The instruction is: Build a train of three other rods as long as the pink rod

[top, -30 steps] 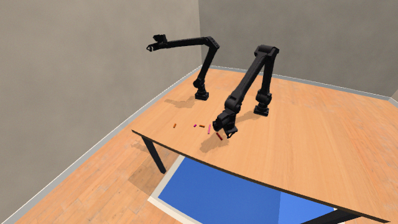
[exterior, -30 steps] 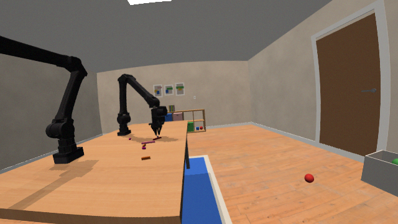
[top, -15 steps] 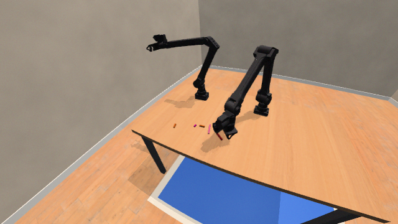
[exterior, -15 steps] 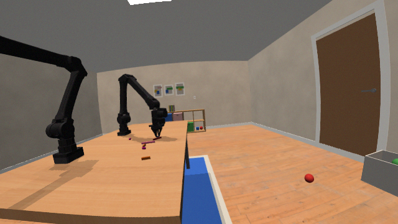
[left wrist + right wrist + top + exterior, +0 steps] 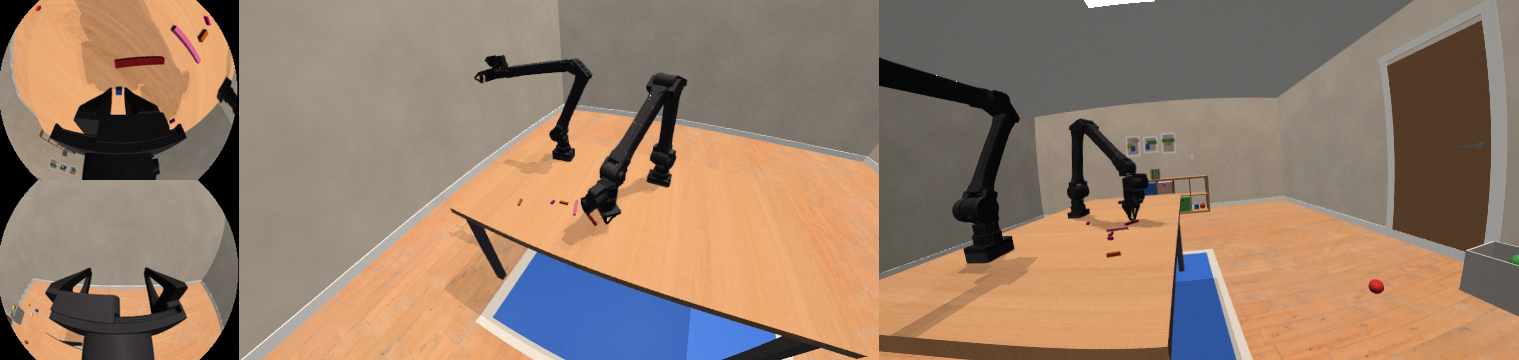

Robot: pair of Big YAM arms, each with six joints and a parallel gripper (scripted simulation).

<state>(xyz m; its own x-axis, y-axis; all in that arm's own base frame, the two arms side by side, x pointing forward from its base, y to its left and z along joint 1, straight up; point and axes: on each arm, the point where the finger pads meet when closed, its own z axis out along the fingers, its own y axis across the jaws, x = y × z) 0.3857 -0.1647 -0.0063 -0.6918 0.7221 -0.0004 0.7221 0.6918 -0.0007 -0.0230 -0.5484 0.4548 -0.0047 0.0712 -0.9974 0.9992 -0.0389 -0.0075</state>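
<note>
My left gripper is now right at the tiny blue rod. From my left hand the other things lie so: red rod (60 mm to the right, 10 mm ahead); pink rod (150 mm to the right, 20 mm behind).
</note>
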